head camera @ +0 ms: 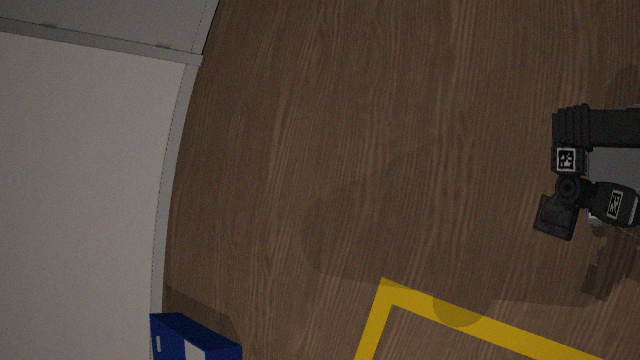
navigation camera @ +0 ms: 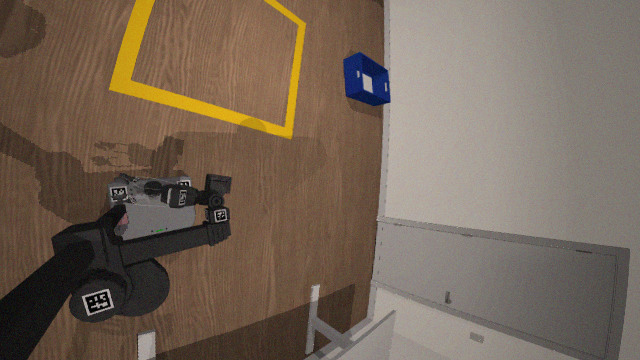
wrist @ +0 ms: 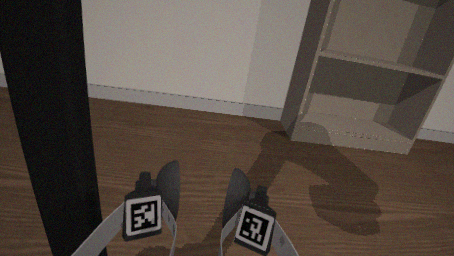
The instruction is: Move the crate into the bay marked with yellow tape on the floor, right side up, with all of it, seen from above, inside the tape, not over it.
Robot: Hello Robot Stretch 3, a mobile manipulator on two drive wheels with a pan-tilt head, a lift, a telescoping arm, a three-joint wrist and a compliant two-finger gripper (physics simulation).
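Where they show: gripper, between the fingertips: (navigation camera: 113, 187) (wrist: 203, 184); robot's base, origin of its link: (navigation camera: 153, 187).
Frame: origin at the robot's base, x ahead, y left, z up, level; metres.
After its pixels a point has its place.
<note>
The blue crate (head camera: 172, 345) {y -2.228, x 0.969, z 0.078 m} (navigation camera: 352, 82) {y -1.640, x 0.870, z 0.102 m} is on the floor close against the wall; white patches and slots show on it, and its lower part is cut off in the head view. In the navigation view its open side shows, but I cannot surely tell which way up it stands. The yellow tape (head camera: 500, 330) {y -0.429, x 0.395, z 0.000 m} (navigation camera: 200, 107) {y -0.269, x 0.439, z 0.000 m} marks the bay, partly cut off in both views. The crate is outside the tape, between it and the wall. My gripper (wrist: 203, 184) {y 0.101, x 0.037, z 0.502 m} is open, its fingertips apart with nothing between them. It is over my base, away from the crate.
The wall (head camera: 85, 175) {y -2.330, x 0.012, z 0.607 m} (navigation camera: 500, 125) {y -2.400, x 0.345, z 1.288 m} runs beside the crate. A grey door (navigation camera: 500, 280) {y -2.090, x -1.059, z 1.335 m} is set in it. White legs (navigation camera: 312, 320) stand at the bottom of the navigation view. A bookshelf (wrist: 304, 65) {y 1.169, x 0.782, z 0.420 m} stands by a wall, and my dark mast (wrist: 50, 100) {y 0.116, x -0.062, z 0.557 m} shows at the left.
</note>
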